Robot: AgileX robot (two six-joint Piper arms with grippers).
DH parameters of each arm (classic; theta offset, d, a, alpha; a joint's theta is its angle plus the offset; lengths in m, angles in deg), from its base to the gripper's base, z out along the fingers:
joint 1: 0 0.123 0 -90
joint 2: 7.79 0 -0.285 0
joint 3: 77.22 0 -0.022 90
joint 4: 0 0.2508 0 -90
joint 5: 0 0 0.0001 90
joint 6: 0 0.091 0 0
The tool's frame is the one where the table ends.
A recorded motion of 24 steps. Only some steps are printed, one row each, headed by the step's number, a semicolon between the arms.
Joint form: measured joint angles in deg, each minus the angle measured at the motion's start. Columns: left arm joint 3, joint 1, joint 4, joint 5, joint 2, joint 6; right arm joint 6, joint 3, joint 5, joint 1, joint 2, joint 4.
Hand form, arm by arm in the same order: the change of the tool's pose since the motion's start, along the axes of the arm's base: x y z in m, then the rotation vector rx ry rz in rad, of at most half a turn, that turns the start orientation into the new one. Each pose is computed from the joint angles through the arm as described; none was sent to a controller.
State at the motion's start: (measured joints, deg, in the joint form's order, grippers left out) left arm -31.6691 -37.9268 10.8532 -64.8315 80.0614 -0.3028; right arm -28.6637 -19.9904 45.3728 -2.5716 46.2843 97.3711
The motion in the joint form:
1: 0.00 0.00 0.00 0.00 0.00 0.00; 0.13 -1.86 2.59 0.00 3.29 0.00
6: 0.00 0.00 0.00 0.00 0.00 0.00; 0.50 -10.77 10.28 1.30 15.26 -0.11
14: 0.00 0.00 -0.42 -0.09 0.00 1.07; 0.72 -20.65 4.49 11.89 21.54 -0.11
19: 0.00 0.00 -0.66 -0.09 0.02 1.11; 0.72 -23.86 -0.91 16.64 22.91 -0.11
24: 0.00 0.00 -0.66 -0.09 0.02 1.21; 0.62 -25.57 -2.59 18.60 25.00 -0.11
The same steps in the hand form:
1: 0.0000 0.0000 0.0000 0.0000 0.0000 0.0000; 0.0088 0.0024 0.0031 0.0192 0.0199 0.0412
6: 0.0000 0.0000 0.0000 0.0000 0.0000 0.0000; 0.0470 0.0124 0.0189 0.0769 0.0595 0.1852
14: 0.0004 0.0004 0.0002 0.0063 -0.0108 0.0115; 0.0734 0.0469 0.0430 0.0345 0.0169 0.2784
19: 0.0007 0.0007 0.0002 0.0046 -0.0092 0.0146; 0.0799 0.0622 0.0514 0.0019 -0.0056 0.2743
24: 0.0007 0.0007 0.0002 0.0057 -0.0104 0.0152; 0.0870 0.0709 0.0506 -0.0106 0.0021 0.2816

